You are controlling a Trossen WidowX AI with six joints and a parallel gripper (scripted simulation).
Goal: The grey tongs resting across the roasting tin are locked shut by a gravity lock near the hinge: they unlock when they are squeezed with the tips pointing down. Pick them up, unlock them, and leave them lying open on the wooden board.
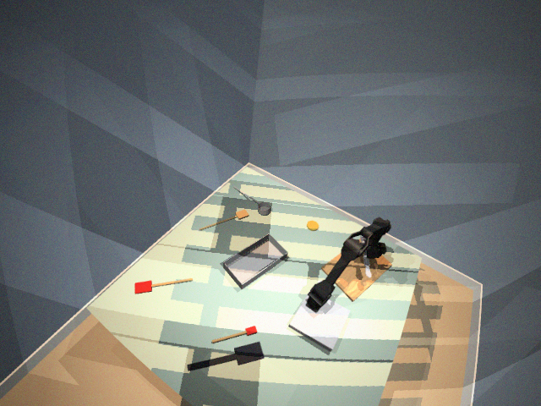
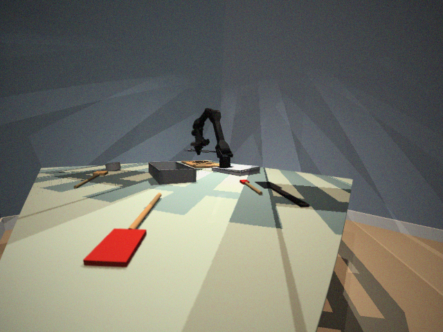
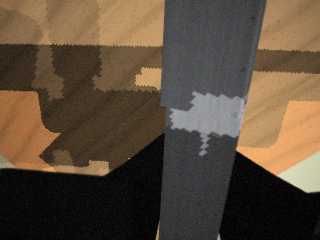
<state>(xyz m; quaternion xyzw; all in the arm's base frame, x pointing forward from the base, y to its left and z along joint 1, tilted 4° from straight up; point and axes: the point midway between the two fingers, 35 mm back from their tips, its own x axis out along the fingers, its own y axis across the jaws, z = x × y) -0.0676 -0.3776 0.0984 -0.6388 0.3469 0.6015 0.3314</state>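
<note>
Right now my gripper tip is 70 mm above the wooden board, 30 mm to the right of it and 10 mm past it. Round my gripper tip: roasting tin (430 mm ahead, 370 mm to the left, 50 mm below); yellow disc (340 mm ahead, 70 mm below, 50 mm to the right); black turner (810 mm to the left, 210 mm ahead, 70 mm below).
</note>
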